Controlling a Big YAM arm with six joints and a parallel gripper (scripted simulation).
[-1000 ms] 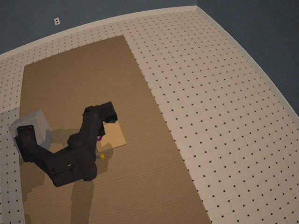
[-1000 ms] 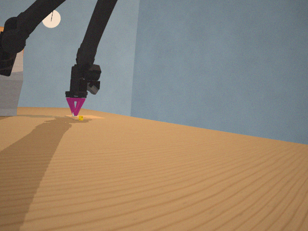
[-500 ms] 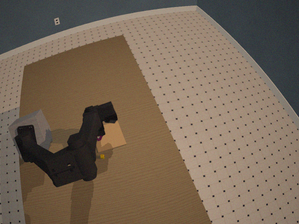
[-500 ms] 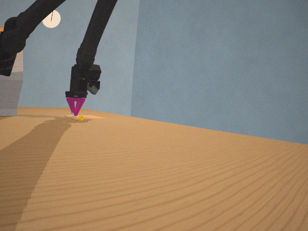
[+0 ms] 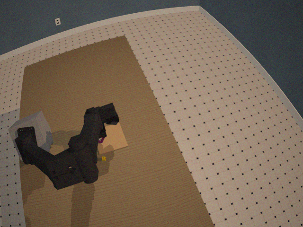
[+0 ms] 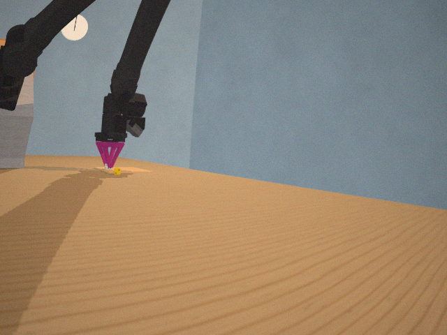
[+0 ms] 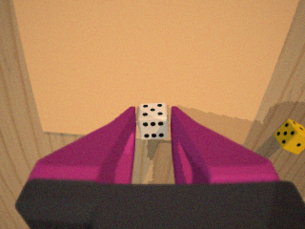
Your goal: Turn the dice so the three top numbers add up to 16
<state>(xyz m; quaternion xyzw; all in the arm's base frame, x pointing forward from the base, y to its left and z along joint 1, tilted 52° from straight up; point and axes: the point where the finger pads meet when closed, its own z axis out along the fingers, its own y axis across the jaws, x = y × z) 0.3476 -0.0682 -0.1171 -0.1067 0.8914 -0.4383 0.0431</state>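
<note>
Now: the white die 1 cm below my hand. From my hand the other things lie so: mat (5 cm ahead, 1 cm to the left, 2 cm below); blue die (3 cm ahead, 11 cm to the left, 1 cm below); yellow die (10 cm to the right, 1 cm below).
</note>
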